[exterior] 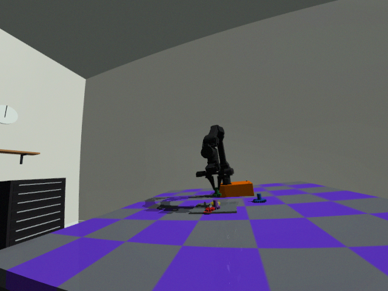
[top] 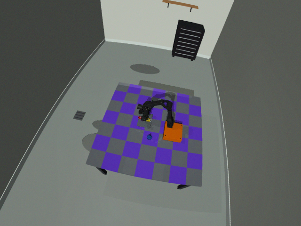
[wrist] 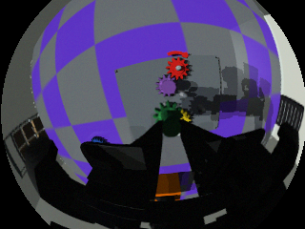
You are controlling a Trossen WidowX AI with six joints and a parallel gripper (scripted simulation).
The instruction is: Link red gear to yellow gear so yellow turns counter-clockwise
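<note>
Now: gripper tip 4 cm short of the purple gear, 1 cm to the left of it and 6 cm above it. Also, from my gripper tip: red gear 6 cm ahead, 4 cm to the right, 7 cm below; yellow gear 4 cm behind, 2 cm to the right, 7 cm below; green gear 1 cm below.
</note>
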